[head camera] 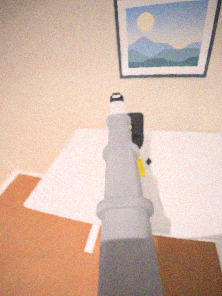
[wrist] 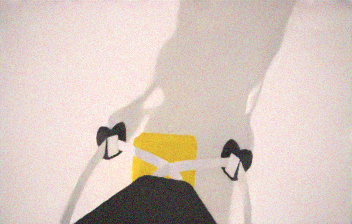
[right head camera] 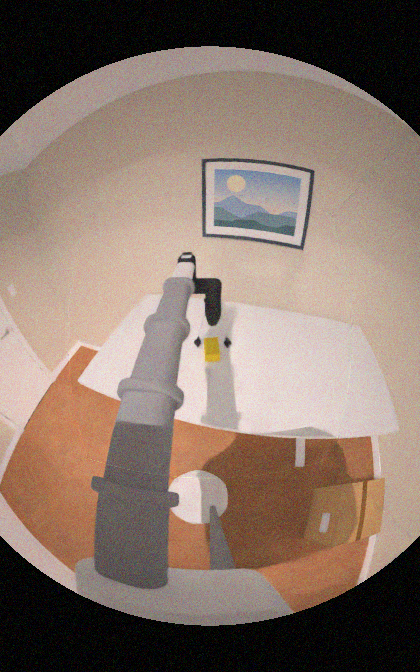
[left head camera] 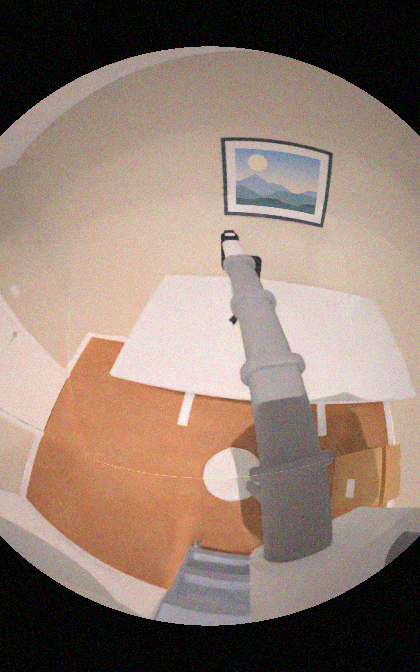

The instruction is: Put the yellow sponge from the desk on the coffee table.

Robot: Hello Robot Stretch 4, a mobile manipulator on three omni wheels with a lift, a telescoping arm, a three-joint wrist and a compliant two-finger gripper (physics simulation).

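Places are measured from the robot's base along level axes (x ahead, y left, z up), in centimetres.
Where they show: gripper, fingertip midpoint: (wrist: 175,143).
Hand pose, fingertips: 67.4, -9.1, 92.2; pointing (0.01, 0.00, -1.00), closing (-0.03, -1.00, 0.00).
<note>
After its pixels a point has its place, as x, y, z.
The yellow sponge (head camera: 141,167) @[61.3, -10.4, 96.7] (right head camera: 212,350) (wrist: 172,142) @[68.5, -8.8, 96.7] lies on the white desk (head camera: 60,185) @[55.8, 35.0, 92.2] (left head camera: 150,340) (right head camera: 300,370) (wrist: 50,60) @[75.3, 6.9, 92.2]. My gripper (right head camera: 212,342) (wrist: 175,143) @[67.4, -9.0, 92.2] is open, pointing down over the desk. In the wrist view its dark fingertips stand to the left and right of the sponge, with a gap on each side; the sponge's near part is hidden behind the dark gripper body. In the head view and left head view the arm hides part of the gripper. How high the fingertips are above the desk is hard to tell. I cannot identify a coffee table for certain.
A white round object (left head camera: 225,472) (right head camera: 190,495) is low in front of the desk. A light brown box-like object (left head camera: 360,475) (right head camera: 335,515) is at the right near the wall. A framed picture (head camera: 167,37) @[104.6, -32.0, 153.8] (left head camera: 277,182) (right head camera: 257,202) hangs on the wall behind the desk.
</note>
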